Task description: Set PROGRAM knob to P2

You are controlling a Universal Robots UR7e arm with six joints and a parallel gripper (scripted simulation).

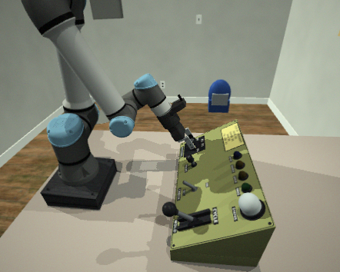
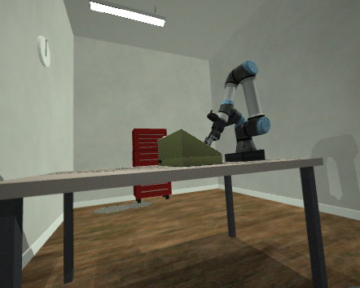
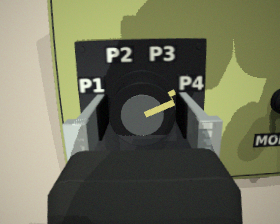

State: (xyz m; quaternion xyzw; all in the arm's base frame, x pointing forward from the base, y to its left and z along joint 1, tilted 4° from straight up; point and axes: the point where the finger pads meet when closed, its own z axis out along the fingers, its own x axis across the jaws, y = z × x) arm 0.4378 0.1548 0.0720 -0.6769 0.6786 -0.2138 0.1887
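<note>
The mode knob lies 120 mm to the right of my hand. Round my hand: olive console 190 mm to the right, 40 mm ahead, 30 mm below; then check toggle 240 mm to the right, 10 mm below; then ball-handled lever 360 mm to the right, 30 mm behind.
</note>
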